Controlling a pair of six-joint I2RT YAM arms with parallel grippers.
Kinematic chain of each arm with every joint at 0, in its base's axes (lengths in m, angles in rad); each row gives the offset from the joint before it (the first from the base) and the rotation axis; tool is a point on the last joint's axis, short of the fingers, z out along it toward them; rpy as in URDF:
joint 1: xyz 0 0 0.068 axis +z
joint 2: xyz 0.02 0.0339 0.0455 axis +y
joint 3: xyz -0.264 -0.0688 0 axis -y
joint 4: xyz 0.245 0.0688 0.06 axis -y
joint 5: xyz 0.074 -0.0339 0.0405 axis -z
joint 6: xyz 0.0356 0 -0.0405 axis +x
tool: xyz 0 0 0 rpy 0 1.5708 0
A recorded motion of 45 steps. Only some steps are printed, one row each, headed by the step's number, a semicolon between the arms.
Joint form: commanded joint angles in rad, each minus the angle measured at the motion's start. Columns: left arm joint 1, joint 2, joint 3, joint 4, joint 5, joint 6; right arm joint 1, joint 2, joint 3, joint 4, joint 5, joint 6.
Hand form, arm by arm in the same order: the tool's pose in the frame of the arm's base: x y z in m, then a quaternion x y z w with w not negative. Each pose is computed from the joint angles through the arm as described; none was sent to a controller.
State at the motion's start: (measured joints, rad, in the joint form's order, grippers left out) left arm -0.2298 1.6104 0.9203 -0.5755 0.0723 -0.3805; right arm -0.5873 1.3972 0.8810 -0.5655 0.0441 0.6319
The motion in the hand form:
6: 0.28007 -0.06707 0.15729 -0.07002 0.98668 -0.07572 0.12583; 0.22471 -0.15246 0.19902 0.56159 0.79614 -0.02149 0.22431
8: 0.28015 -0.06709 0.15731 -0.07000 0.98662 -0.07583 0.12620; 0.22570 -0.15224 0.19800 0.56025 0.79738 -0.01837 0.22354
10: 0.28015 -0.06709 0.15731 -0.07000 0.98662 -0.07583 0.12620; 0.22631 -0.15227 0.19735 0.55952 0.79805 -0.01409 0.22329
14: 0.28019 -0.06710 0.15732 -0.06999 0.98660 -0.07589 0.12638; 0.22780 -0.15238 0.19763 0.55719 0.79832 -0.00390 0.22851
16: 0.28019 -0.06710 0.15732 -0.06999 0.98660 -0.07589 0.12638; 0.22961 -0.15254 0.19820 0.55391 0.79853 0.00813 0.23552
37: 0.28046 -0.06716 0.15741 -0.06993 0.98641 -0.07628 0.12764; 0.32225 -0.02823 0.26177 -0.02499 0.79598 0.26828 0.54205
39: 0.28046 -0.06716 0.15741 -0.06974 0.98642 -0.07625 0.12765; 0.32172 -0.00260 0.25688 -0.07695 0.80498 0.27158 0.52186
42: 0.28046 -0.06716 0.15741 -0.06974 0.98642 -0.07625 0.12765; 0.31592 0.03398 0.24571 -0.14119 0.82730 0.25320 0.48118
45: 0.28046 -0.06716 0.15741 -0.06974 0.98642 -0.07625 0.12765; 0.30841 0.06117 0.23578 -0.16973 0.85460 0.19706 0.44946
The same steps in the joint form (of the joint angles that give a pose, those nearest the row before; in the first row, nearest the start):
6: 0.0034 0.0076 -0.0153 0.0042 -0.0019 0.0023; -0.0019 0.0355 -0.0004 -0.0015 0.0088 -0.0046
8: 0.0034 0.0076 -0.0153 0.0050 -0.0019 0.0023; 0.0000 0.0401 -0.0004 0.0015 0.0027 -0.0050
10: 0.0034 0.0076 -0.0153 0.0050 -0.0019 0.0023; 0.0000 0.0431 -0.0004 0.0042 -0.0061 -0.0050
14: 0.0034 0.0076 -0.0153 0.0054 -0.0019 0.0023; 0.0000 0.0442 -0.0004 0.0164 -0.0267 -0.0046
16: 0.0034 0.0076 -0.0153 0.0054 -0.0019 0.0023; 0.0000 0.0450 -0.0004 0.0321 -0.0511 -0.0046
37: 0.0034 0.0076 -0.0153 0.0080 -0.0019 0.0023; 0.4364 0.0450 -0.0004 0.7923 -0.6588 -0.4017
39: 0.0034 0.0076 -0.0153 0.0080 -0.0019 0.0027; 0.5157 0.0450 -0.0004 0.7419 -0.6546 -0.4757
42: 0.0034 0.0076 -0.0153 0.0080 -0.0019 0.0027; 0.6363 0.0450 -0.0004 0.6287 -0.5894 -0.5917
45: 0.0034 0.0076 -0.0153 0.0080 -0.0019 0.0027; 0.7404 0.0450 -0.0004 0.5333 -0.4303 -0.6638

